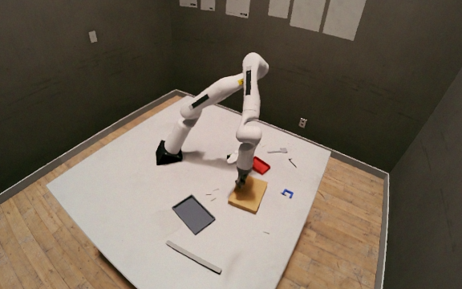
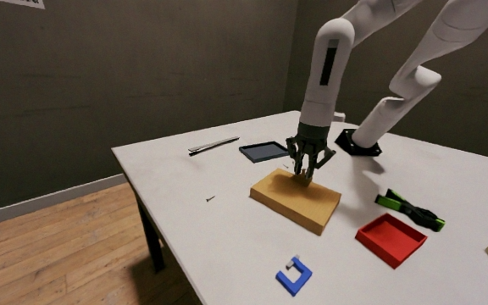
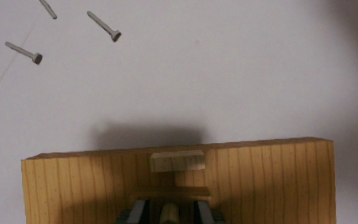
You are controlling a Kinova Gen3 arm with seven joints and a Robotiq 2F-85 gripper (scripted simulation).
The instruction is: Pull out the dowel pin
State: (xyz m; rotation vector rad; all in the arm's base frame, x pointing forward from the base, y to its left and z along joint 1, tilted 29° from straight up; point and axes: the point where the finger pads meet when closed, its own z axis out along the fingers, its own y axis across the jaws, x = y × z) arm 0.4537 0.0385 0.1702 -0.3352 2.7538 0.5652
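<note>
The dowel pin lies 20 mm below my hand. Round my hand: grey tray (270 mm to the right, 70 mm below, 60 mm behind); red tray (220 mm to the left, 70 mm below, 60 mm behind); small wooden block (30 mm below).
</note>
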